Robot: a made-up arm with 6 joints.
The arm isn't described. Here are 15 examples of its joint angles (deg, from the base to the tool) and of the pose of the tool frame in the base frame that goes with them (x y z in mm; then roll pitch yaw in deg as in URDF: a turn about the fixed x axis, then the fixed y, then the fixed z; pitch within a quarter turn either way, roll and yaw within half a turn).
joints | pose
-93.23 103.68 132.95 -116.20 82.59 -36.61 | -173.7 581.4 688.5 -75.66 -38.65 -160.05
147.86 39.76 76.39 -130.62 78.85 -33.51 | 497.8 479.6 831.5 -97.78 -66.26 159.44
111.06 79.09 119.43 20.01 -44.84 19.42 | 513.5 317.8 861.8 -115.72 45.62 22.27
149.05 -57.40 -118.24 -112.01 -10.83 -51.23 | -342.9 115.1 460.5 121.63 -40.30 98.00
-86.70 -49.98 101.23 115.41 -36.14 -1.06 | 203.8 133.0 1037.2 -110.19 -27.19 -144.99
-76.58 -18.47 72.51 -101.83 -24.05 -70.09 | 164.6 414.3 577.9 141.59 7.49 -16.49
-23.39 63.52 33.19 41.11 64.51 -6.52 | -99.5 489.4 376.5 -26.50 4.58 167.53
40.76 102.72 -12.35 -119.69 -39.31 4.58 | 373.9 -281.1 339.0 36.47 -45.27 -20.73
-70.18 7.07 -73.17 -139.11 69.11 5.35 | -528.6 72.1 533.5 -76.34 31.55 -142.16
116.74 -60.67 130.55 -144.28 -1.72 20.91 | -109.2 -290.5 415.5 -33.56 41.37 -58.21
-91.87 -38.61 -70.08 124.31 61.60 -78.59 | 76.0 476.5 232.7 22.27 62.45 -85.68
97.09 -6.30 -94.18 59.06 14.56 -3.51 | 298.0 -111.4 178.5 34.75 -5.94 -3.43
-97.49 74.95 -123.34 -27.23 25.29 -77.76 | 255.4 -173.6 217.7 65.35 30.17 -176.36
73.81 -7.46 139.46 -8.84 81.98 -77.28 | -311.6 90.4 819.3 153.37 -47.93 46.58
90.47 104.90 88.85 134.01 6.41 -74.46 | 208.3 89.5 1000.5 -132.25 -13.29 147.27
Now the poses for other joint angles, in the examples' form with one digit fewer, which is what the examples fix.
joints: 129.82 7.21 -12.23 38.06 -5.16 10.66
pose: -30 -239 220 32.5 -20.1 -64.6
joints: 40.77 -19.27 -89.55 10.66 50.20 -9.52
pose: 345 474 651 126.1 -36.0 -1.8
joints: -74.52 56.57 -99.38 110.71 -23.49 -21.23
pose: 135 214 995 -120.8 13.3 73.4
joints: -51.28 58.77 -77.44 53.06 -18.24 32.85
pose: 252 296 879 -131.1 12.8 16.4
